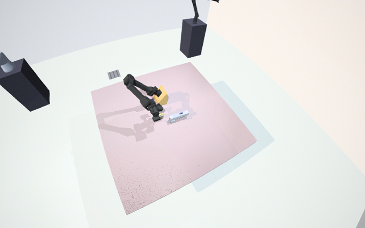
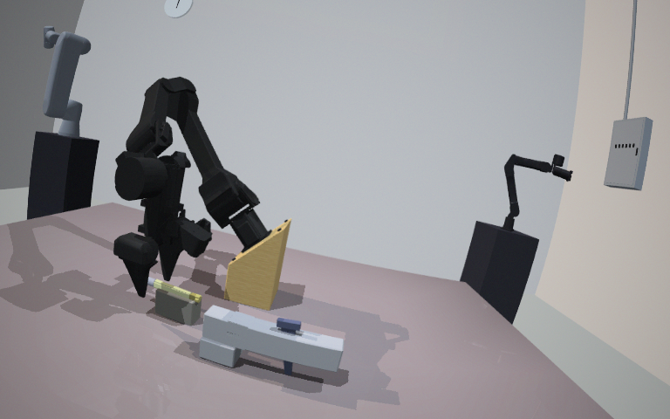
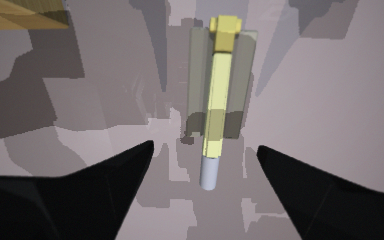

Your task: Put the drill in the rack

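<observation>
Now: the drill 10 mm ahead of my gripper tip, 30 mm to the left of it and 10 mm above it. Round my gripper tip: rack (10 mm ahead, 50 mm to the left, 10 mm below); then blue key (100 mm ahead, 230 mm to the left, 20 mm above).
</observation>
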